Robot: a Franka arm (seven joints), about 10 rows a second.
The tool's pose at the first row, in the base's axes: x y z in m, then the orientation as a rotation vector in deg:
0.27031, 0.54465, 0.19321, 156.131, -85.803, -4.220
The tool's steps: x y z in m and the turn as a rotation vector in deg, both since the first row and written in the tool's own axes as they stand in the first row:
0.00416, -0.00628, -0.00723, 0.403, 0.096, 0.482
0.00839, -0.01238, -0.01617, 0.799, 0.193, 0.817
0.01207, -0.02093, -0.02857, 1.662, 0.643, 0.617
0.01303, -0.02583, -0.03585, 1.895, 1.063, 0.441
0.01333, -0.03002, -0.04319, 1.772, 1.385, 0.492
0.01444, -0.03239, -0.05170, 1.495, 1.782, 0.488
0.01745, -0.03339, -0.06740, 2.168, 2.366, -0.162
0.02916, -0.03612, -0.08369, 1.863, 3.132, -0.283
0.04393, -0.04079, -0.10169, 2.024, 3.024, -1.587
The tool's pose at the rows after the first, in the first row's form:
0.27824, 0.54454, 0.20000, 156.034, -86.611, -3.782
0.28615, 0.54428, 0.20851, 156.040, -87.217, -3.349
0.29603, 0.54581, 0.22036, 156.685, -87.219, -2.097
0.30108, 0.54766, 0.22736, 156.836, -86.974, -1.350
0.30519, 0.54969, 0.23447, 156.576, -86.904, -0.998
0.30826, 0.55006, 0.24282, 156.211, -86.670, -0.662
0.31160, 0.54813, 0.25836, 156.989, -85.931, 0.627
0.32109, 0.53978, 0.27418, 156.537, -85.428, 1.438
0.33396, 0.52990, 0.29153, 157.693, -83.754, 1.381

